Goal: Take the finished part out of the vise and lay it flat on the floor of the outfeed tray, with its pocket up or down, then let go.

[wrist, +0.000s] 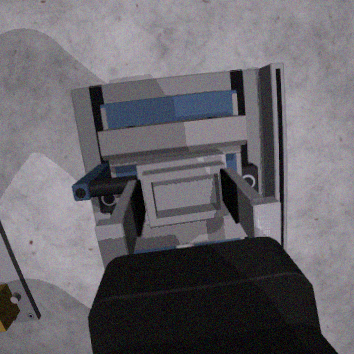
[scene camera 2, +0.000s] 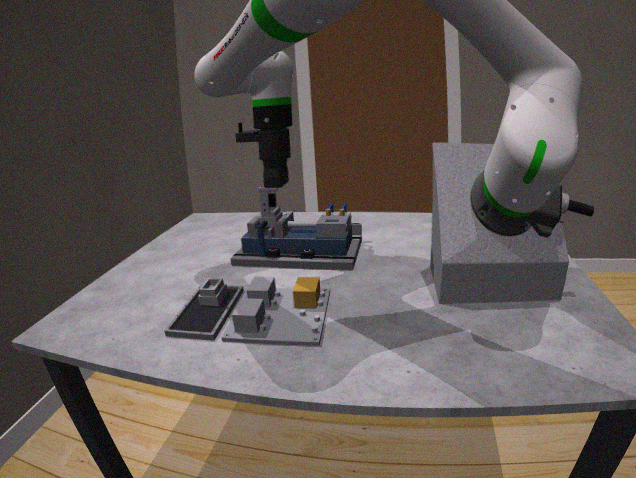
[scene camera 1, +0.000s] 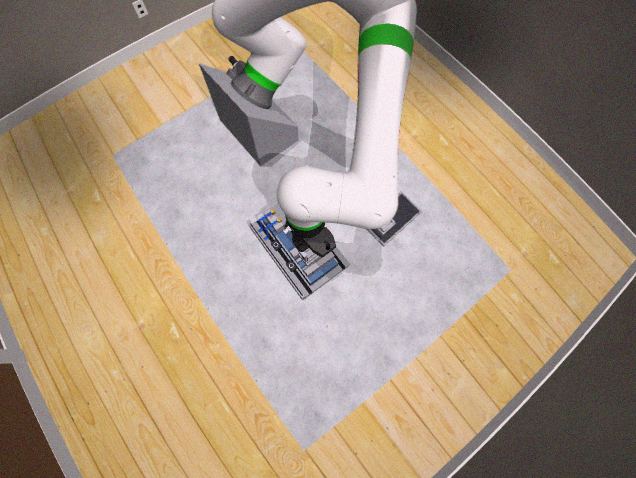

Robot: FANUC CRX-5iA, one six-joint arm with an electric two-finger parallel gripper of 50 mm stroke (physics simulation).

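Pixels of known places: gripper, fingertip midpoint: [wrist: 181,190] [scene camera 2: 268,209] [scene camera 1: 312,253]; arm's base, origin of the base link: [scene camera 2: 504,201] [scene camera 1: 250,94].
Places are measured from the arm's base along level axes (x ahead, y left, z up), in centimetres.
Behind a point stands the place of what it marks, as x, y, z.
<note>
The finished part [scene camera 2: 276,214] @[53.2, -7.9, -7.6] [wrist: 176,196] @[54.5, -8.2, -7.9] is a light grey stepped block in the vise [scene camera 1: 323,272] @[61.1, -7.8, -12.1] [scene camera 2: 298,245] @[46.3, -3.7, -13.7] [wrist: 205,104] @[60.8, -10.6, -12.1], with its rectangular pocket up. My gripper [scene camera 2: 267,215] @[55.4, -8.5, -6.6] [wrist: 181,190] @[55.4, -8.5, -6.6] points down over the vise. It is open, with one finger on each side of the part and nothing gripped. In the wrist view a gap shows between each finger and the part. The outfeed tray [scene camera 2: 190,335] @[53.7, 32.4, -17.4] [scene camera 1: 407,209] @[55.8, 29.6, -17.5] has a dark floor and a low rim. Another grey part [scene camera 2: 211,291] @[55.4, 21.1, -14.4] [scene camera 1: 386,227] @[58.3, 18.0, -13.9] sits at its far end, pocket up. In scene camera 1 the arm hides the fingertips.
A grey plate [scene camera 2: 293,331] @[36.3, 26.0, -17.3] beside the tray holds two grey blocks [scene camera 2: 261,290] @[45.0, 19.3, -13.7] [scene camera 2: 248,314] @[43.4, 28.0, -13.7] and an orange block [scene camera 2: 306,292] @[36.6, 17.7, -13.9] [wrist: 6,305] @[38.3, 11.9, -15.6]. The vise's blue and black handle [wrist: 92,186] @[55.1, -2.3, -8.5] sticks out near the left finger. Blue fittings [scene camera 1: 264,221] @[37.4, -15.7, -12.2] stand at the vise's other end.
</note>
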